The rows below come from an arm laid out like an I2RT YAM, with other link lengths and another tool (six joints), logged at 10 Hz.
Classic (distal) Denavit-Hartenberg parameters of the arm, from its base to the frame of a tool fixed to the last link. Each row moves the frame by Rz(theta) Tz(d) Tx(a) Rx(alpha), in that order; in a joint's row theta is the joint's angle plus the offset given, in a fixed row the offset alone. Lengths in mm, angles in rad.
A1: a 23; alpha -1.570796; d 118.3; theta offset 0
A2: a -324.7; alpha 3.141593; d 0; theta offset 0
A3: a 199.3; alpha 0; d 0; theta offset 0.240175
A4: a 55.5; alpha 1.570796; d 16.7; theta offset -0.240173
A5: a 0; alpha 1.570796; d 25.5; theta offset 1.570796
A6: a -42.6; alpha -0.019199; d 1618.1; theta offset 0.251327
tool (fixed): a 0; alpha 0; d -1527.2; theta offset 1.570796
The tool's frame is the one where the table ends.
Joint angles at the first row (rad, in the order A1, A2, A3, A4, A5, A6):
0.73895 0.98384 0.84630 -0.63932 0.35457 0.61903
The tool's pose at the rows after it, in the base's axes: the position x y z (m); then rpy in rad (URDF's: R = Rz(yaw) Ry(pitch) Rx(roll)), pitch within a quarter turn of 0, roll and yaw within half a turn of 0:
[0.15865 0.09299 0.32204 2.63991 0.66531 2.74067]
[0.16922 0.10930 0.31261 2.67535 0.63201 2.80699]
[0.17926 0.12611 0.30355 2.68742 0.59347 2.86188]
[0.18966 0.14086 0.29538 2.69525 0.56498 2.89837]
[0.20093 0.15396 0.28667 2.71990 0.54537 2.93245]
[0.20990 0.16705 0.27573 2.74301 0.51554 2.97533]
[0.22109 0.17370 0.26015 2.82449 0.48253 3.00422]
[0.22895 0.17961 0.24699 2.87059 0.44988 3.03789]
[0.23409 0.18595 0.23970 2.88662 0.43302 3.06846]
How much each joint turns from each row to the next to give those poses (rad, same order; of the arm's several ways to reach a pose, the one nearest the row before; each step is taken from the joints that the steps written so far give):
0.00062 0.06439 -0.00317 0.05250 -0.04467 -0.03018
-0.00014 0.07369 -0.00475 0.04442 -0.04350 -0.02163
-0.00006 0.07266 -0.00262 0.05151 -0.05324 -0.01715
0.00000 0.06930 0.00250 0.04807 -0.03652 -0.01124
-0.00084 0.07106 0.01097 0.03413 -0.01718 -0.01445
0.00087 0.06889 0.00796 0.02951 -0.02799 -0.01682
-0.00414 0.07675 0.01916 -0.01787 0.01940 -0.00625
-0.00964 0.06010 0.01002 0.00063 -0.00948 -0.02088
-0.00429 0.03997 0.01036 0.01063 -0.01566 -0.02354

